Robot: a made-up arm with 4 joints.
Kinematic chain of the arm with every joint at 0, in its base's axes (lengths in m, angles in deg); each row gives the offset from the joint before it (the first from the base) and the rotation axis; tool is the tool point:
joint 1: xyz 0 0 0.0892 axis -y
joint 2: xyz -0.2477 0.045 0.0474 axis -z
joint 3: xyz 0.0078 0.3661 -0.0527 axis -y
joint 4: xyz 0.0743 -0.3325 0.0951 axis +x
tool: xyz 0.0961 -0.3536 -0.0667
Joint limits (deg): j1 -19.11..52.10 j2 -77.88..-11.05 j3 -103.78..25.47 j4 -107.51..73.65
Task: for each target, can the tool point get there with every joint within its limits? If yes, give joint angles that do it. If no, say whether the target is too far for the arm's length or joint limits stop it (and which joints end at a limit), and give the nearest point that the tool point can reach.
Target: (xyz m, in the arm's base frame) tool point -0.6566 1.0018 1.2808
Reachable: no: too far | nearest point -0.2250 0.3458 0.4976 | short by 1.109 m
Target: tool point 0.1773 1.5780 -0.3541
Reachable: no: too far | nearest point -0.0324 0.5247 -0.1680 | short by 1.090 m
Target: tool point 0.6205 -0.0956 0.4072
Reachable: no: joint limits stop it (at a limit: joint 1, joint 2) | nearest point 0.2206 0.0050 0.2961 | short by 0.427 m
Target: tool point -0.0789 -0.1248 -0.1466
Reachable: yes | joints 5.05 -63.45 -67.64 37.01
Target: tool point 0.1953 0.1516 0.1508
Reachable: yes | joints -1.43 -39.71 -55.03 -60.20
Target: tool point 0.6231 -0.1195 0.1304
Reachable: no: joint limits stop it (at a limit: joint 1, joint 2, joint 3) | nearest point 0.2983 -0.0166 0.0341 | short by 0.354 m
